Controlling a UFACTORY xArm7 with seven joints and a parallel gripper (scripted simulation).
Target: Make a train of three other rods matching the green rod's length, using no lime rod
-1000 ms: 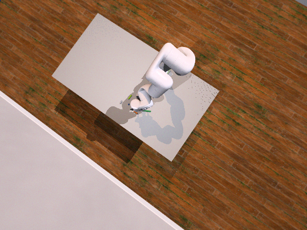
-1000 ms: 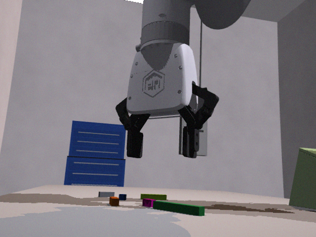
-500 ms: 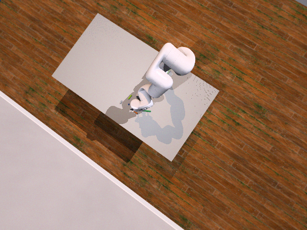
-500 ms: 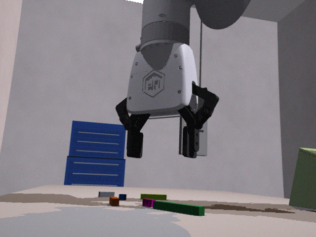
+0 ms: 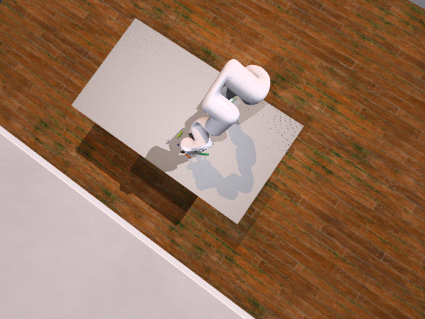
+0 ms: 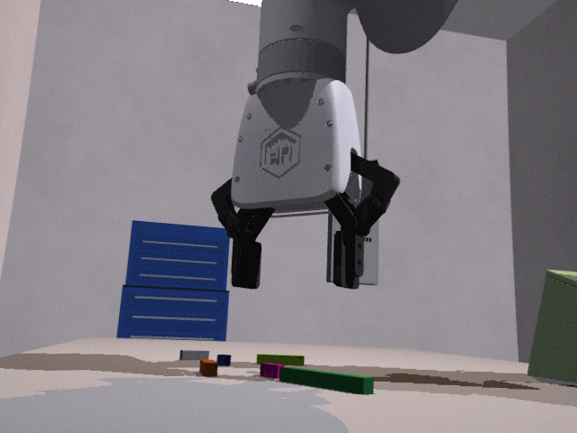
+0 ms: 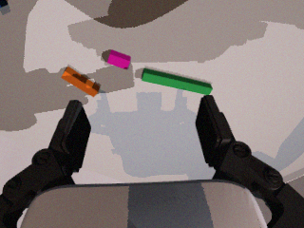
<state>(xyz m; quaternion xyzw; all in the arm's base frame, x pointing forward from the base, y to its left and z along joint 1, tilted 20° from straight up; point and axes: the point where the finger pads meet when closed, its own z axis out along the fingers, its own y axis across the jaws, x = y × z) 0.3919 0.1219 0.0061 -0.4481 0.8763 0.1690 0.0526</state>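
The blue rod lies 130 mm to the right of my hand, 70 mm below it and 50 mm ahead of it. The rest, counted from my hand: orange rod (70 mm below, 60 mm ahead, 30 mm to the right); then magenta rod (70 mm below, 20 mm to the right, 10 mm ahead); then green rod (70 mm below, 40 mm to the left, 20 mm behind).
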